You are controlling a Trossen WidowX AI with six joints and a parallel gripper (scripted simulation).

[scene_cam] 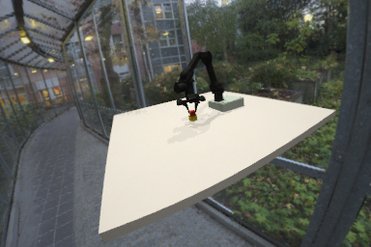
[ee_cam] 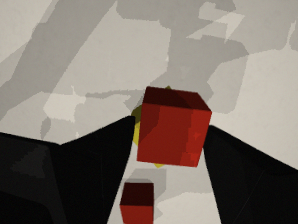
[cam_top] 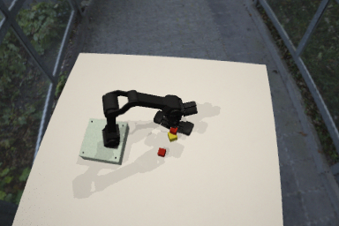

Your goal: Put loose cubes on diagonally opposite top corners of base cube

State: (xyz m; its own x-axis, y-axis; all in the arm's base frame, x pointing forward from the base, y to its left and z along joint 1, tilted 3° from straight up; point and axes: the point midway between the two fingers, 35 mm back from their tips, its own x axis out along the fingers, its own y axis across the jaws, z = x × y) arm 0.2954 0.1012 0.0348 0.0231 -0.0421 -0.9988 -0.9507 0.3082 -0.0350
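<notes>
Now: the yellow base cube 4 cm below my gripper tip, 2 cm to the right of it and 1 cm behind it. Round my gripper tip: red cube (11 cm to the right, 5 cm behind, 4 cm below).
</notes>
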